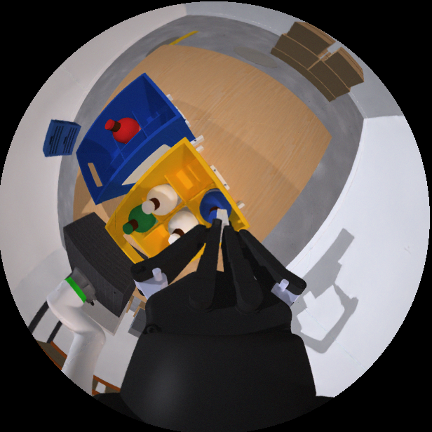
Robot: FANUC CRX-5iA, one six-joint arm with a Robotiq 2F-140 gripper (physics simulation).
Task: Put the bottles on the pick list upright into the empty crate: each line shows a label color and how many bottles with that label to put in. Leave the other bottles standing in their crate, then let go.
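Observation:
My gripper (220, 216) is shut and empty; its fingertips are together over the blue bottle (211, 199), seen from above in the right part of the yellow crate (150, 183). The fingertips hide part of this bottle's top. The same crate holds a white bottle (164, 197), a second white bottle (184, 219) partly hidden near my left finger linkage, and a green bottle (145, 219). The blue crate (177, 131) beside it holds a red bottle (126, 131). No readable pick list shows.
Both crates stand side by side on the wooden table (260, 130). A dark block (100, 260) and a white robot-like arm (75, 315) are at lower left. A blue slotted object (61, 138) is at far left. Brown boxes (320, 60) are at the upper right.

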